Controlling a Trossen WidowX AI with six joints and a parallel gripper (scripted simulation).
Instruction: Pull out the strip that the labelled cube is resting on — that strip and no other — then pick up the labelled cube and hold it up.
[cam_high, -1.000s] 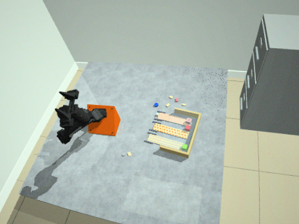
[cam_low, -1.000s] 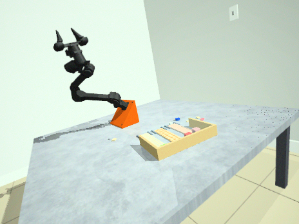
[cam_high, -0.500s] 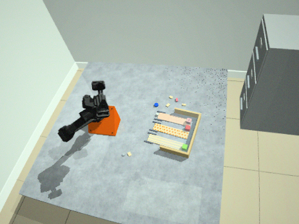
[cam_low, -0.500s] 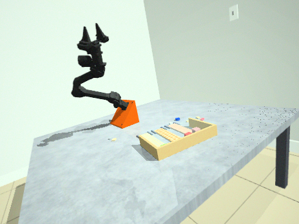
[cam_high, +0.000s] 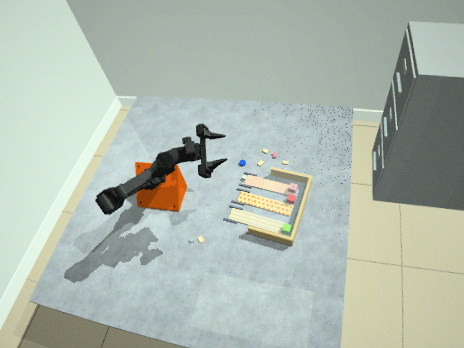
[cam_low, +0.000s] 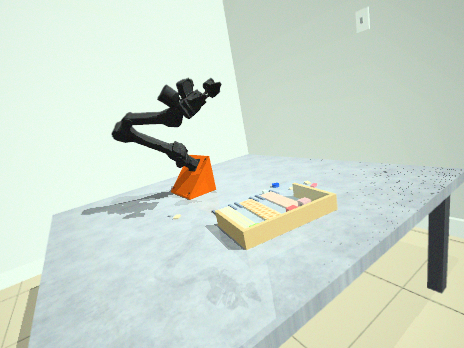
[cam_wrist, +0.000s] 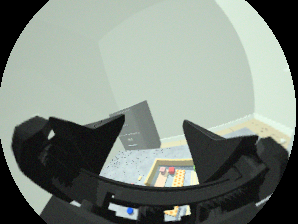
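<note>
Right now my gripper tip is 420 mm above the blue disc, 250 mm to the right of it and 20 mm past it.
</note>
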